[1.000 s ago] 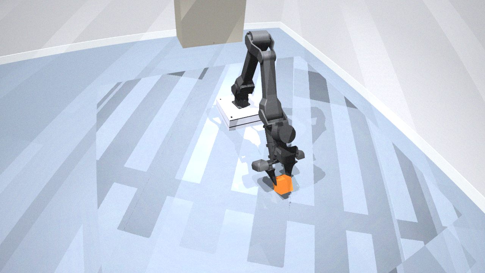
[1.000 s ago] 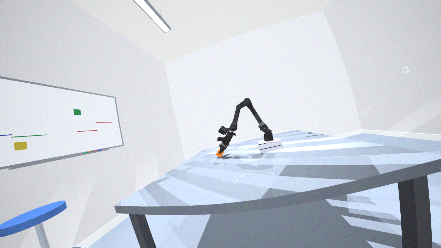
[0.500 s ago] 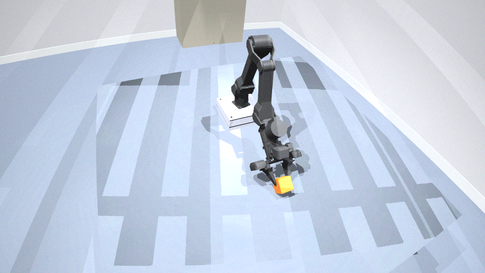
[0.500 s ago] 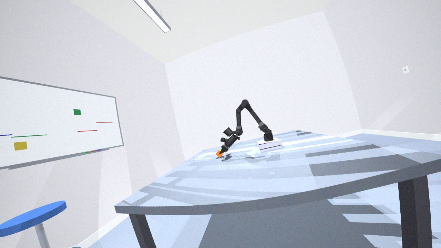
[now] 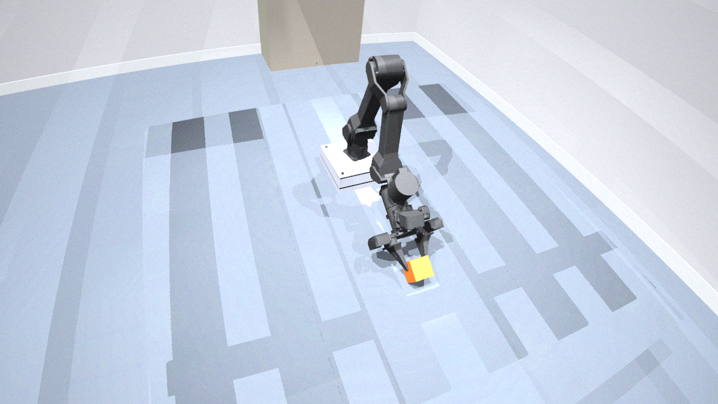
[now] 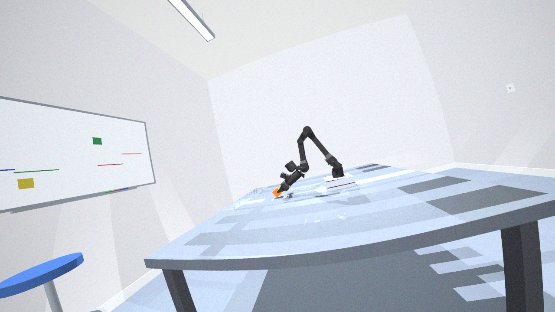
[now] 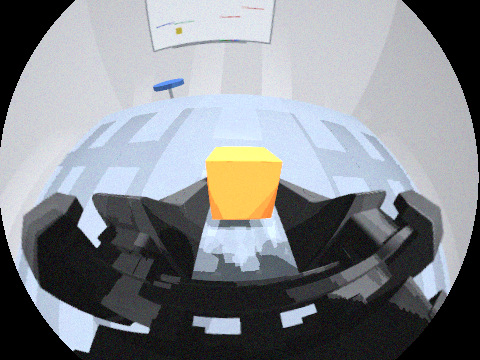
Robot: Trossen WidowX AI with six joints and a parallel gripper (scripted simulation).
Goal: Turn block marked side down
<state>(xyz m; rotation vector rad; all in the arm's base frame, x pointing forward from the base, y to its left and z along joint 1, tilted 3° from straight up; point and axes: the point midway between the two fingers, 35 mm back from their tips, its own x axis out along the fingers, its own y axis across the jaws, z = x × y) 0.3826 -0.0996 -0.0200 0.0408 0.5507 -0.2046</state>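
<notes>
The orange block lies 10 mm below my gripper tip.
</notes>
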